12 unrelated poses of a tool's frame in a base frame.
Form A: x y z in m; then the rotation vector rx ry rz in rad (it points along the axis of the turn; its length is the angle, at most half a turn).
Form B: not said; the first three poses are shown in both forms.
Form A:
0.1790 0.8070 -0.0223 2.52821 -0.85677 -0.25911
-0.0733 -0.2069 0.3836 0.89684 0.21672 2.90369
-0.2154 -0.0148 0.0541 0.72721 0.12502 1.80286
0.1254 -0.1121 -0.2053 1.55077 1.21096 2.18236
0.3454 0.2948 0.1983 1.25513 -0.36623 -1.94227
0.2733 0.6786 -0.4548 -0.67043 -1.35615 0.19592
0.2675 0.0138 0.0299 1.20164 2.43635 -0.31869
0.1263 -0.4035 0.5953 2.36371 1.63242 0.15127
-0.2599 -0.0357 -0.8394 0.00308 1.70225 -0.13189
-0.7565 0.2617 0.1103 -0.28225 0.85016 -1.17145
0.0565 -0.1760 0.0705 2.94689 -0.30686 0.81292
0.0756 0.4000 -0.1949 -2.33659 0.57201 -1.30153
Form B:
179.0 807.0 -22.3 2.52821 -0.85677 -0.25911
-73.3 -206.9 383.6 0.89684 0.21672 2.90369
-215.4 -14.8 54.1 0.72721 0.12502 1.80286
125.4 -112.1 -205.3 1.55077 1.21096 2.18236
345.4 294.8 198.3 1.25513 -0.36623 -1.94227
273.3 678.6 -454.8 -0.67043 -1.35615 0.19592
267.5 13.8 29.9 1.20164 2.43635 -0.31869
126.3 -403.5 595.3 2.36371 1.63242 0.15127
-259.9 -35.7 -839.4 0.00308 1.70225 -0.13189
-756.5 261.7 110.3 -0.28225 0.85016 -1.17145
56.5 -176.0 70.5 2.94689 -0.30686 0.81292
75.6 400.0 -194.9 -2.33659 0.57201 -1.30153

